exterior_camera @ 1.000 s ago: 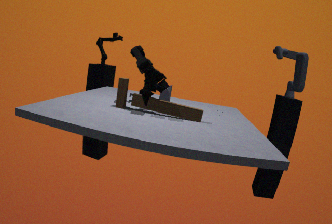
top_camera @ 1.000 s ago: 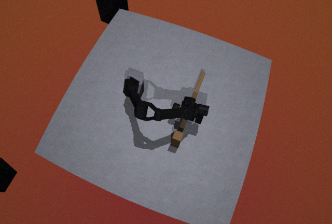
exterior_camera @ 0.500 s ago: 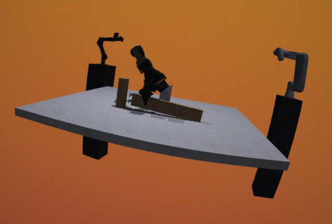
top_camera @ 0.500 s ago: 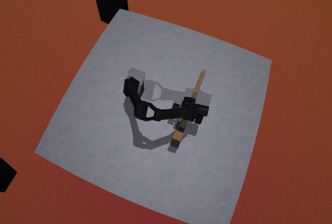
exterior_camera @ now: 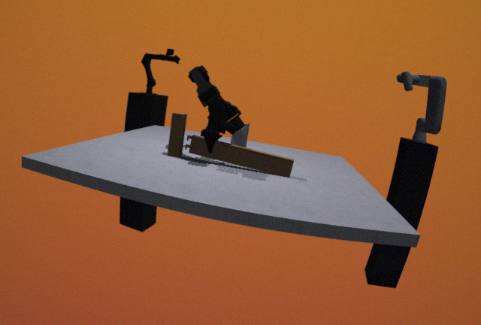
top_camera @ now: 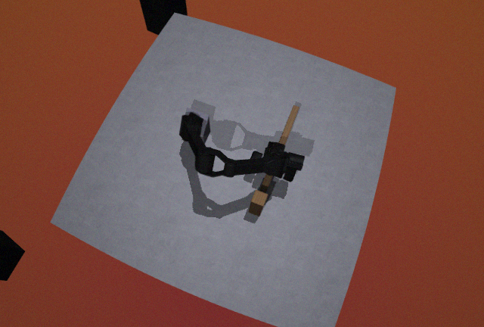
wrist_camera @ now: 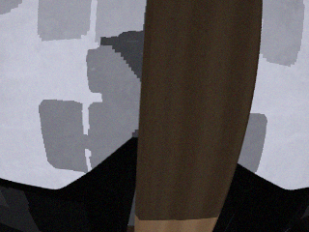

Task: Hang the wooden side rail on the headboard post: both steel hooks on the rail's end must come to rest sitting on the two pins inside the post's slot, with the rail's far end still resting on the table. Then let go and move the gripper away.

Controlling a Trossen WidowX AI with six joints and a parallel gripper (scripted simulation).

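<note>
My gripper tip is 15 cm to the left of the wooden headboard post, 4 cm below it and 2 cm short of it.
</note>
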